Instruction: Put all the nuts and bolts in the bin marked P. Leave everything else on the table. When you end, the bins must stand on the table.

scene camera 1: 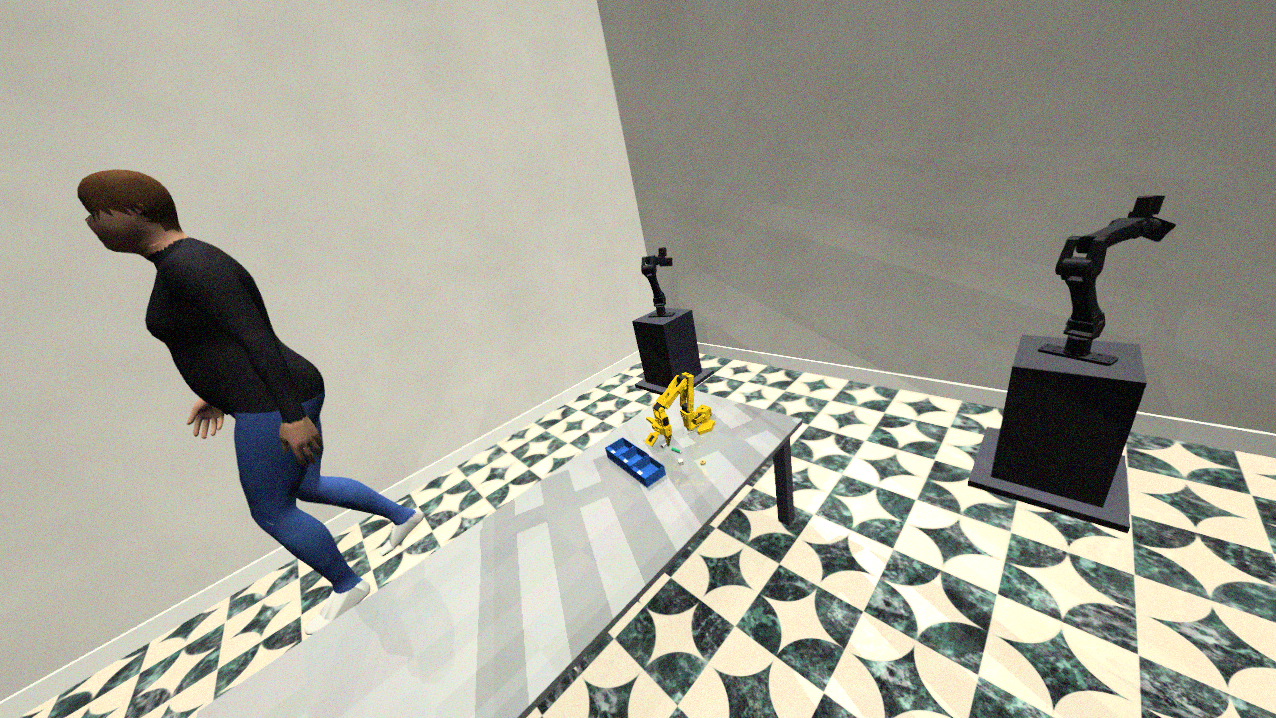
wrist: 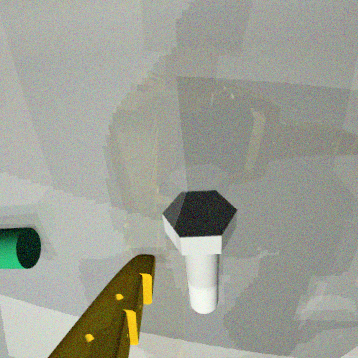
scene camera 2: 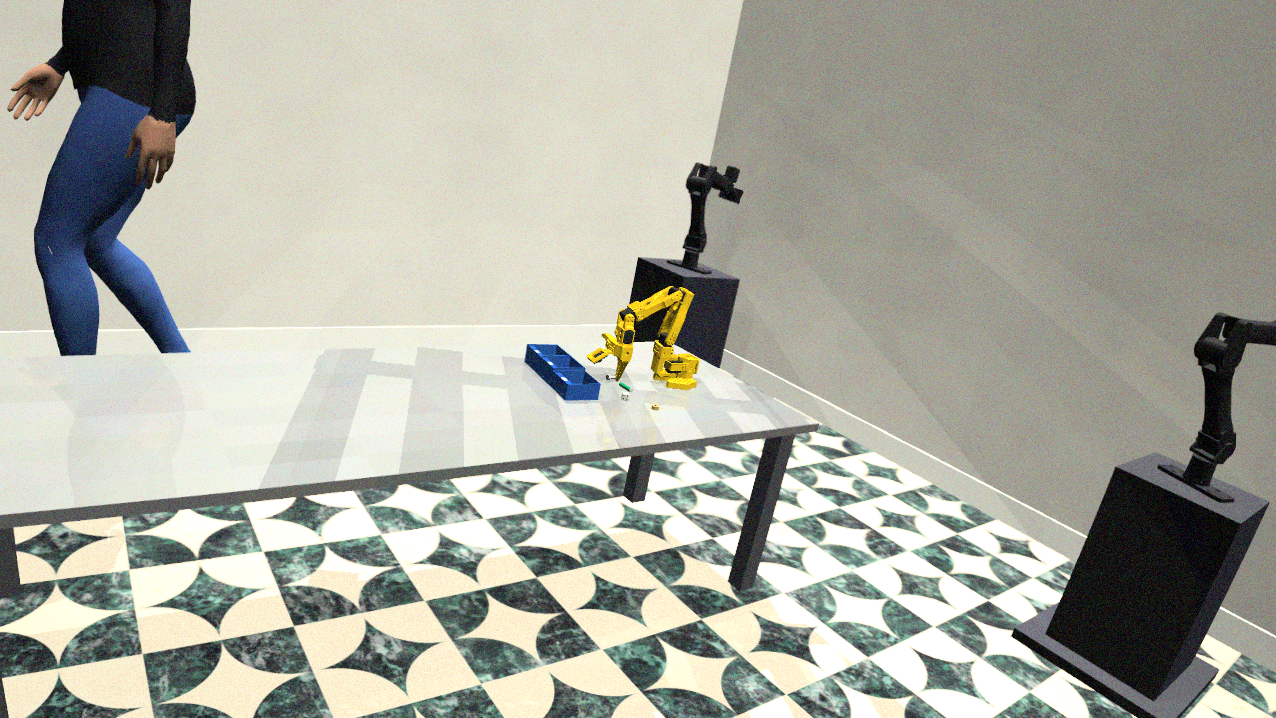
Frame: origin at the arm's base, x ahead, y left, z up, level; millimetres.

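Seen in the pictures: hand, its tool point: point(scene camera 1: 667, 445) point(wrist: 153, 272) point(scene camera 2: 616, 379); arm's base, origin of its link: point(scene camera 1: 697, 429) point(scene camera 2: 667, 382).
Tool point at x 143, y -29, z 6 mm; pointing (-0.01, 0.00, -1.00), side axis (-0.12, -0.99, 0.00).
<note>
Pixels of each thing's middle, then the offset from my tool point to it.
- bolt, middle of its body: point(wrist: 201, 263) point(scene camera 2: 613, 377) dx +3, dy -12, dz +0 mm
- small brass-coloured piece, middle of its body: point(scene camera 2: 655, 407) point(scene camera 1: 702, 462) dx +9, dy +175, dz -2 mm
- green cylinder, middle of its body: point(scene camera 2: 626, 387) point(scene camera 1: 676, 450) dx +8, dy +53, dz -1 mm
- small white piece, middle of its body: point(scene camera 2: 625, 396) point(scene camera 1: 680, 462) dx +51, dy +110, dz +2 mm
A bolt point(wrist: 202, 272) point(scene camera 2: 609, 376) with a dark-topped hexagonal head and white shank lies on the table, beyond and right of the notched jaw in the wrist view. My gripper point(scene camera 1: 659, 443) point(scene camera 2: 604, 368) is fully open and empty, low over the table beside the bolt; its moving jaw is out of the wrist view. The blue bins point(scene camera 1: 624, 465) point(scene camera 2: 581, 392) stand joined in a row on the table; the letter P cannot be read. A small brass-coloured piece point(scene camera 1: 703, 462) point(scene camera 2: 654, 407), perhaps a nut, lies nearer the table's front edge.
A green cylinder point(scene camera 1: 676, 450) point(scene camera 2: 624, 386) point(wrist: 9, 249) lies left of the jaw in the wrist view. A small white piece point(scene camera 1: 680, 461) point(scene camera 2: 624, 396) with dark marks lies near it. A person stands behind the table point(scene camera 1: 553, 553) point(scene camera 2: 223, 428). Two black arms stand on pedestals away from it.
</note>
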